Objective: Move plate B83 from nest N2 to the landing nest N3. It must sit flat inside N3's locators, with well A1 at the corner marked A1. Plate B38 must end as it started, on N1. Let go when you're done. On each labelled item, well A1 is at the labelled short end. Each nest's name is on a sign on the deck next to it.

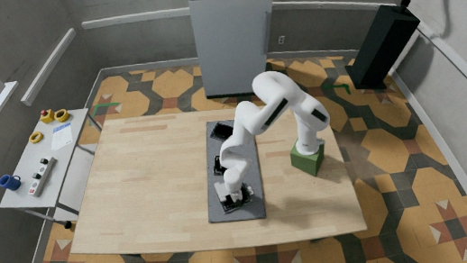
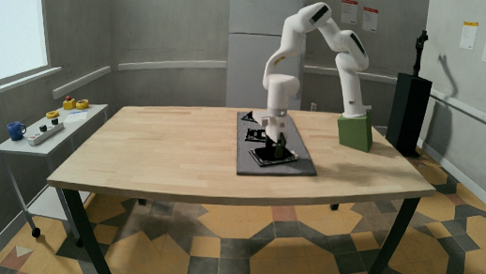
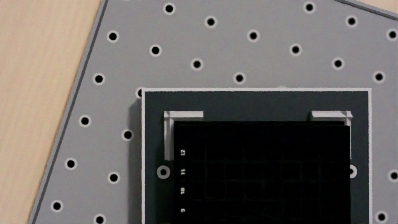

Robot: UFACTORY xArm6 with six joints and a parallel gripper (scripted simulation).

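Right now the black station is 3 cm ahead of my hand, 19 cm to the right of it and 3 cm below it.
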